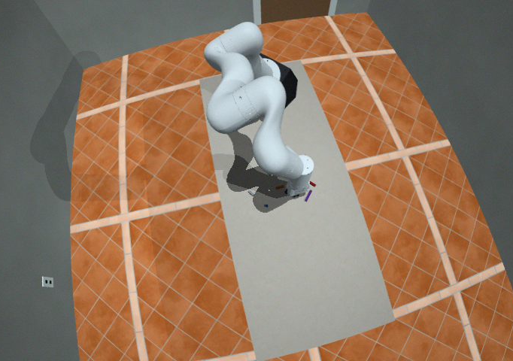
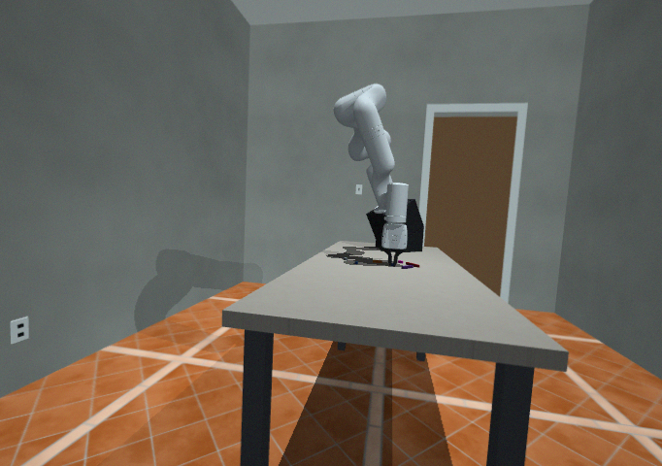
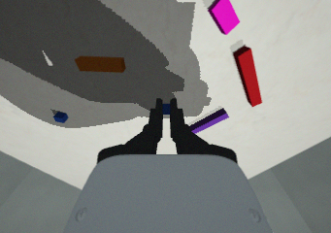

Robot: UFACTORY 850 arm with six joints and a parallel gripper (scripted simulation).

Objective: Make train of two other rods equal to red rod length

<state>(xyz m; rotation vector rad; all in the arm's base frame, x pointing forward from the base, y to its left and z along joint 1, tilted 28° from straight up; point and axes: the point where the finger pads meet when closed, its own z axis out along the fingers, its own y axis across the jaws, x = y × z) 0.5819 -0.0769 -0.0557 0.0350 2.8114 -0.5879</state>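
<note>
Right now the purple rod is 3 cm ahead of my hand, 6 cm to the left of it and 2 cm below it. From my hand the other things lie so: red rod (3 cm behind, 9 cm to the left, 2 cm below); magenta rod (8 cm behind, 5 cm to the left, 2 cm below); orange rod (6 cm behind, 6 cm to the right, 2 cm below).
</note>
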